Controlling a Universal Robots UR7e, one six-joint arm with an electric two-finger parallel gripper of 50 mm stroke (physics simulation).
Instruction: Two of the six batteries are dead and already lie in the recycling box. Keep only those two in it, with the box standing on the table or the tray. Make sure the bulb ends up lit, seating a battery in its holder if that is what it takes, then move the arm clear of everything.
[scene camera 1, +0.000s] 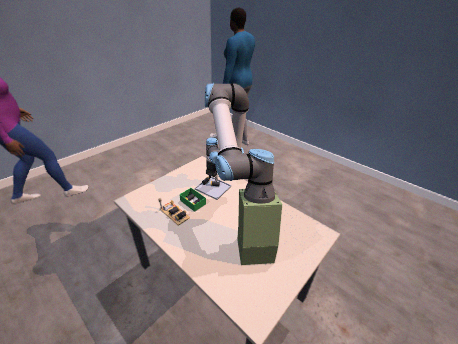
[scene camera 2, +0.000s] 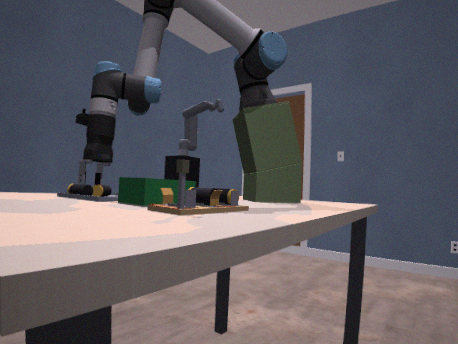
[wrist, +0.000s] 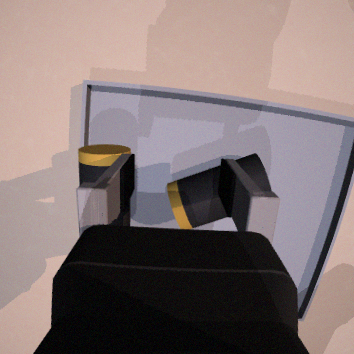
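Seen in the pictures: gripper, fingertip midpoint: (scene camera 1: 213, 179) (scene camera 2: 90, 184) (wrist: 176, 173); arm's base, origin of the base link: (scene camera 1: 259, 196) (scene camera 2: 259, 110).
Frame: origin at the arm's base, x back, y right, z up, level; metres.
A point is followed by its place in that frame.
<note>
My gripper (scene camera 1: 212, 178) @(z -0.313, x -0.518, y 0.273 m) (scene camera 2: 90, 183) @(z -0.313, x -0.518, y 0.273 m) (wrist: 176, 173) @(z -0.313, x -0.518, y 0.273 m) is open and empty, pointing down low over the grey tray (scene camera 1: 215, 192) @(z -0.348, x -0.438, y 0.201 m) (wrist: 300, 150) @(z -0.348, x -0.433, y 0.296 m). One black battery with a gold end (wrist: 89, 173) @(z -0.314, x -0.571, y 0.264 m) lies by the tray's left edge in the wrist view, partly behind the left finger. Another battery (wrist: 202, 198) @(z -0.314, x -0.500, y 0.260 m) lies slanted, its gold end between the fingers and the right finger crossing its body in view. The green recycling box (scene camera 1: 200, 204) @(z -0.319, x -0.421, y 0.022 m) (scene camera 2: 134, 191) @(z -0.320, x -0.571, y 0.025 m) stands beside the tray; batteries inside show small. The holder board (scene camera 1: 169, 214) @(z -0.339, x -0.530, y -0.149 m) (scene camera 2: 200, 210) @(z -0.344, x -0.578, y -0.155 m) carries two dark batteries. The bulb (scene camera 1: 160, 200) @(z -0.269, x -0.608, y -0.142 m) (scene camera 2: 183, 166) @(z -0.270, x -0.622, y -0.147 m) shows no clear glow.
The box stands between the tray and the holder board, whose bulb post sticks up. The green arm pedestal (scene camera 1: 260, 227) @(z -0.093, x 0.072, y -0.094 m) (scene camera 2: 270, 150) @(z -0.166, x -0.055, y -0.075 m) stands on the table (scene camera 1: 300, 235) @(z -0.351, x 0.199, y 0.209 m). A grey jointed arm (scene camera 2: 191, 130) on a black block shows behind the box. Two people (scene camera 1: 241, 57) (scene camera 1: 37, 145) stand beyond the table.
</note>
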